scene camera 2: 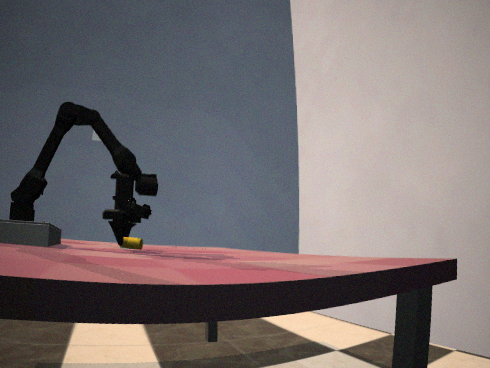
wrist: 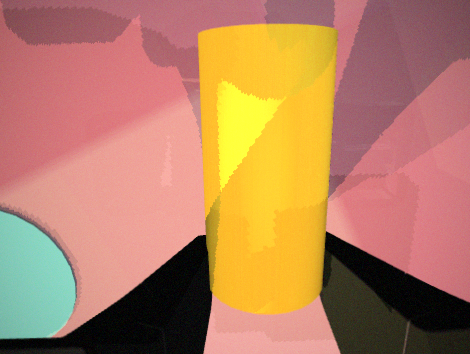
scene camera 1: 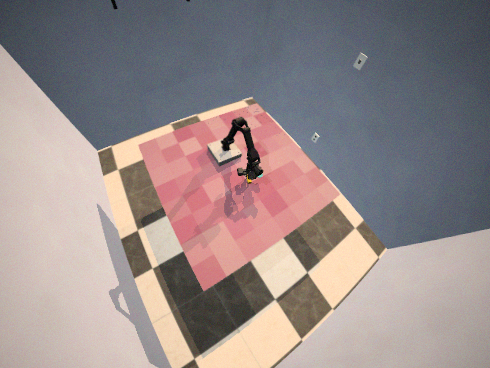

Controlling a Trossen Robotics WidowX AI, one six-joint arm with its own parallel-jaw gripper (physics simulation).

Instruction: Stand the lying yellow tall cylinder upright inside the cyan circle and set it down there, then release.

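Pixels of known places: gripper, fingertip midpoint: (scene camera 2: 122,245) (wrist: 261,246); arm's base at its link origin: (scene camera 2: 20,224) (scene camera 1: 226,147).
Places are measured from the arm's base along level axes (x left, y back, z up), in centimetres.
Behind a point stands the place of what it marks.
The yellow tall cylinder (scene camera 1: 249,181) @[x 5.6, y -35.9, z -1.9 cm] (scene camera 2: 132,243) @[x 4.7, y -33.8, z -3.0 cm] (wrist: 267,165) @[x 6.5, y -33.8, z -1.3 cm] lies nearly level on its side, low over the table; whether it touches the table cannot be told. My gripper (scene camera 2: 122,243) @[x 7.3, y -30.5, z -3.8 cm] (wrist: 261,246) @[x 7.3, y -30.5, z -3.8 cm] points down and is shut on the cylinder near one end, with a finger against each side. The rest of the cylinder sticks out from the fingers. The cyan circle (scene camera 1: 260,175) @[x 17.7, y -32.7, z -4.8 cm] (wrist: 30,280) @[x 15.9, y -31.0, z -4.9 cm] lies flat on the table beside the cylinder, at the lower left of the wrist view, where part of it shows. The cylinder is outside the circle.
The arm's base plate (scene camera 1: 215,151) @[x -9.8, y -1.1, z 0.7 cm] (scene camera 2: 54,234) @[x -2.0, y -11.5, z -2.0 cm] stands on the pink table top (scene camera 1: 225,250) @[x -30.4, y -75.9, z -5.0 cm] (scene camera 2: 215,272) @[x -47.5, y -48.8, z -5.0 cm]. The table's dark front edge (scene camera 2: 200,302) @[x -59.1, y -45.1, z -6.9 cm] shows in scene camera 2. Shadows of the arm fall across the table around the cylinder.
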